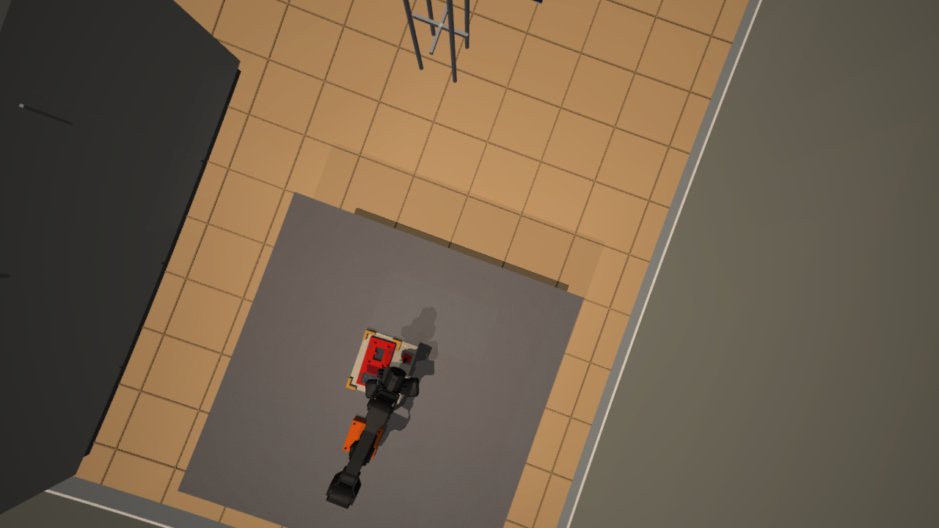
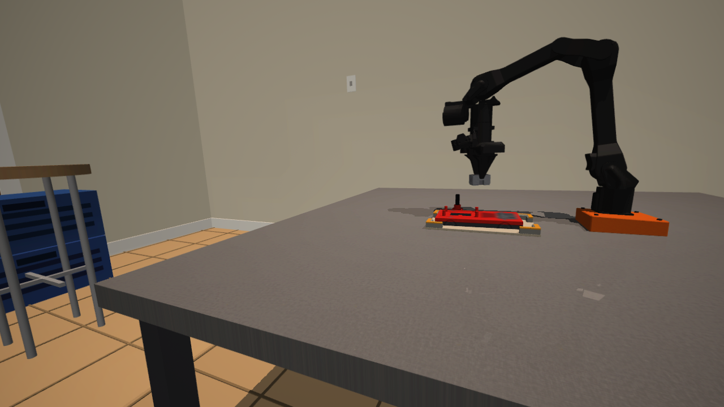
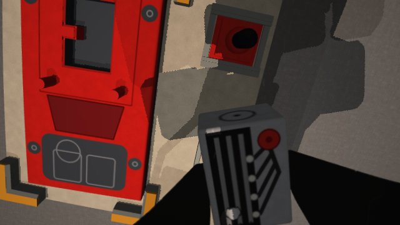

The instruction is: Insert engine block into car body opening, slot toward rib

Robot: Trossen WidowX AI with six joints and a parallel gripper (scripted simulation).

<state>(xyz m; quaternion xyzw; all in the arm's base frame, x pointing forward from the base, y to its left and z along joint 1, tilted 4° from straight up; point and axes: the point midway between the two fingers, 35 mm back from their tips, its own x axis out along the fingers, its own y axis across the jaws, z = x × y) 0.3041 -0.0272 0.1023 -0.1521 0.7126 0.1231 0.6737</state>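
Now: gripper tip 100 mm to the right of the thin grey bar and 100 mm above it. Round my gripper tip: grey engine block: 10 mm below.
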